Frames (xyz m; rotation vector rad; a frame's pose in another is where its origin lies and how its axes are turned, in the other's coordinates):
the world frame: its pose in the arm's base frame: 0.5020 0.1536 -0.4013 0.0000 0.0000 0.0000
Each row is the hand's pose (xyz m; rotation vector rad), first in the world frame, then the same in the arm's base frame.
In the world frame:
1: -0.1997 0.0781 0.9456 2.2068 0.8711 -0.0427
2: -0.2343 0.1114 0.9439 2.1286 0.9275 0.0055
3: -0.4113 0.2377 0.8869 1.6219 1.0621 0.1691
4: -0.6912 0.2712 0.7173 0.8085 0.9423 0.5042
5: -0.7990 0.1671 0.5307 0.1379 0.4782 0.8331
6: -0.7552 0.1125 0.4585 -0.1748 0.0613 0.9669
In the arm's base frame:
1: 0.3023 0.2317 0.5443 2.2068 0.8711 -0.0427
2: 0.2677 0.2650 0.5426 2.1286 0.9275 0.0055
3: 0.0907 0.3913 0.4856 1.6219 1.0621 0.1691
4: -0.1892 0.4248 0.3160 0.8085 0.9423 0.5042
5: -0.2970 0.3207 0.1294 0.1379 0.4782 0.8331
6: -0.2532 0.2661 0.0572 -0.1748 0.0613 0.9669

